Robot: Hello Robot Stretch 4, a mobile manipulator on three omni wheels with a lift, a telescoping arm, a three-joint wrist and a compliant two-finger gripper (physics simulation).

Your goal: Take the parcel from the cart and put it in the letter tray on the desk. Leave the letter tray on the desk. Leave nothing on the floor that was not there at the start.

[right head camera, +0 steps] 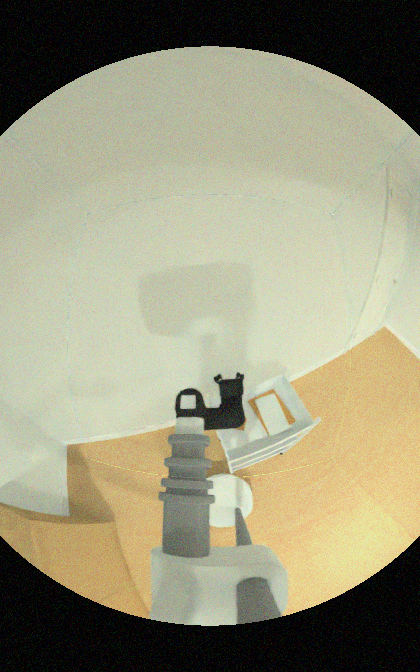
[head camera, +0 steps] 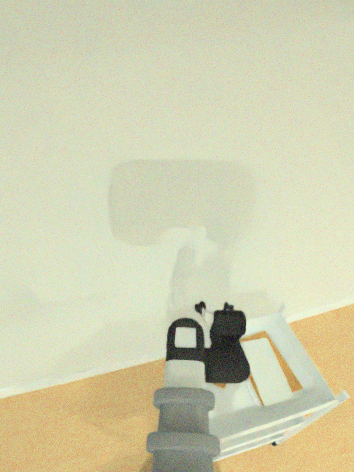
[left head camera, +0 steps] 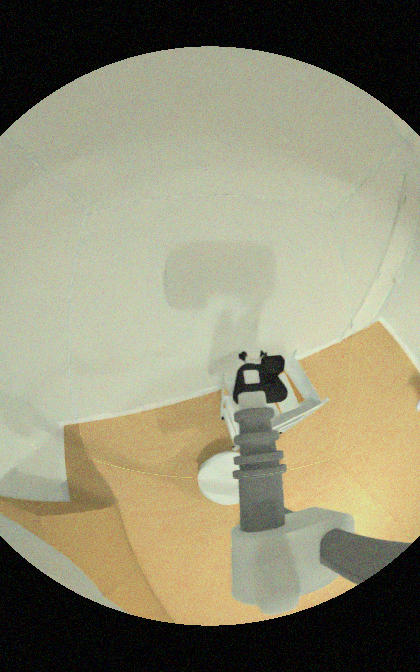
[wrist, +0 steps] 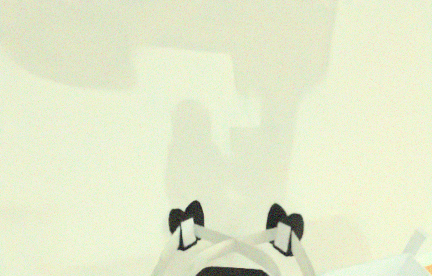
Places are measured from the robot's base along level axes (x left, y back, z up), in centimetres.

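Pixels of known places: gripper, between the fingertips: (head camera: 213,305) (wrist: 235,217).
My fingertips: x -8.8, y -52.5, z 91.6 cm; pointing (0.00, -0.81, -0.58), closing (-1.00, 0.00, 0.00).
Ahead of a thing's pixels: the offset from my fingertips to its top centre. "*": to the spot under its first point.
The white cart {* dx -36.7, dy +9.8, dz -24.8 cm} (head camera: 312,372) (left head camera: 305,377) (right head camera: 300,397) stands by the wall, right of and below my gripper in the head views; a pale edge of it shows at the lower right of the wrist view. A small brown patch {* dx -3.9, dy +14.1, dz -26.7 cm} (head camera: 220,385), perhaps the parcel, shows beside the black gripper body, which hides most of that part of the cart. My gripper (head camera: 214,307) (left head camera: 253,355) (right head camera: 229,377) (wrist: 235,217) is open, with nothing between its fingertips, and points toward the wall. The desk and the letter tray cannot be made out.
A white flat piece {dx -20.7, dy +8.0, dz -26.5 cm} (head camera: 267,370) (right head camera: 272,412) with brown around it lies at the right in the cart. A pale wall (head camera: 75,150) (wrist: 375,125) fills the background. My round white base (left head camera: 217,477) (right head camera: 230,500) is just below the cart. A pale block (left head camera: 37,467) (right head camera: 37,482) stands at the left.
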